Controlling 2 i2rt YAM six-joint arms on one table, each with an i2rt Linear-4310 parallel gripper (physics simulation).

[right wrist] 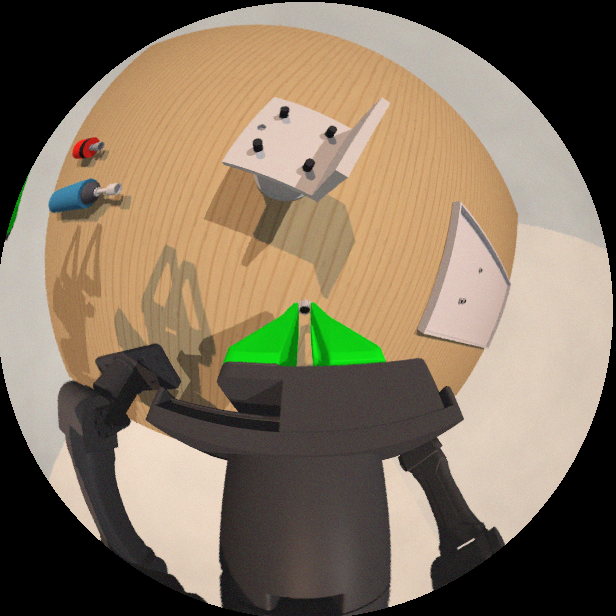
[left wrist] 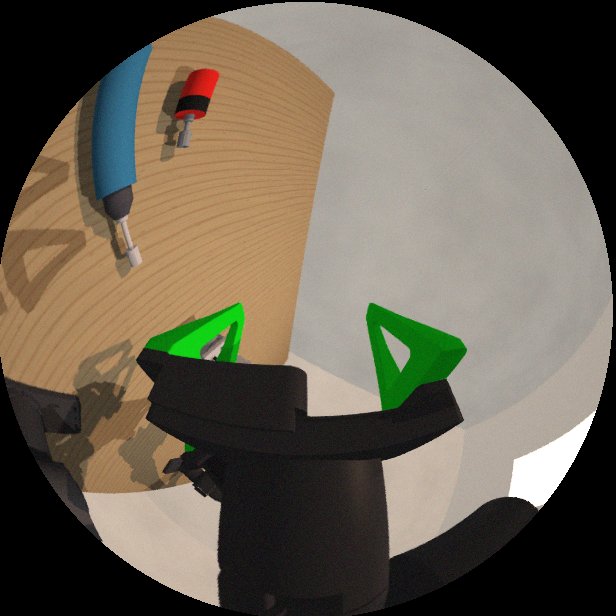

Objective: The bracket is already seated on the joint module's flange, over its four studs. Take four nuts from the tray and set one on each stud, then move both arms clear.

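Observation:
In the right wrist view the pale L-shaped bracket [right wrist: 293, 150] sits on the grey joint module [right wrist: 279, 190], with dark studs [right wrist: 308, 166] standing up from its plate. My right gripper [right wrist: 304, 313] is shut on a small dark nut [right wrist: 303, 309] and holds it above the wooden table, nearer than the bracket and apart from it. The white tray [right wrist: 465, 278] lies to the right with two small nuts [right wrist: 461, 299] in it. In the left wrist view my left gripper [left wrist: 304, 341] is open and empty at the table's edge, far from the bracket.
A blue-handled tool [left wrist: 114, 137] and a short red tool [left wrist: 195, 94] lie on the wooden table; they also show at the far left of the right wrist view, the blue one [right wrist: 74, 195] and the red one [right wrist: 86, 147]. The table edge runs beside my left gripper.

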